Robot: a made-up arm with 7 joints.
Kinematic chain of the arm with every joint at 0, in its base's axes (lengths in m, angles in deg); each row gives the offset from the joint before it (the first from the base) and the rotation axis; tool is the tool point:
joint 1: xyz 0 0 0 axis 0 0.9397 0.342
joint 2: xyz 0 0 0 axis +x
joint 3: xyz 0 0 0 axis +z
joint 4: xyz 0.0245 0 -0.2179 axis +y
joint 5: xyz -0.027 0 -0.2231 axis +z
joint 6: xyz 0 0 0 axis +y
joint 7: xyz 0 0 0 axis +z
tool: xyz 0 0 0
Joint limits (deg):
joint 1: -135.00..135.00
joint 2: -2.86..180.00
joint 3: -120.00..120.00
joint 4: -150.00..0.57
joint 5: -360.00..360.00
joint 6: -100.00..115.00
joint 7: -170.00..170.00
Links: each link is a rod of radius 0.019 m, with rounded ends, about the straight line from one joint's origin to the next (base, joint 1, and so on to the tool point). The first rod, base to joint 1, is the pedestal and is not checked.
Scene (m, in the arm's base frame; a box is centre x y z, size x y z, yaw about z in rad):
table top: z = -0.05
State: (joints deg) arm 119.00 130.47 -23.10 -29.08 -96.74 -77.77 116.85
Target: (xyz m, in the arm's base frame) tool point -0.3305 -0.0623 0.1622
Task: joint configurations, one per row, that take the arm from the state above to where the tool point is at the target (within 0.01 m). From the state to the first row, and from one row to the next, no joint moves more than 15 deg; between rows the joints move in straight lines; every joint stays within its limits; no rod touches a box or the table.
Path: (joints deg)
1: 121.67 118.02 -29.63 -37.37 -96.74 -77.77 116.85
2: 124.33 105.56 -36.15 -45.67 -96.74 -77.77 116.85
3: 127.00 93.11 -42.68 -53.96 -96.74 -77.77 116.85
4: 129.67 80.65 -49.21 -62.25 -96.74 -77.77 116.85
5: 132.33 68.20 -55.73 -70.54 -96.74 -77.77 116.85
6: 135.00 55.74 -62.26 -78.84 -96.74 -77.77 116.85

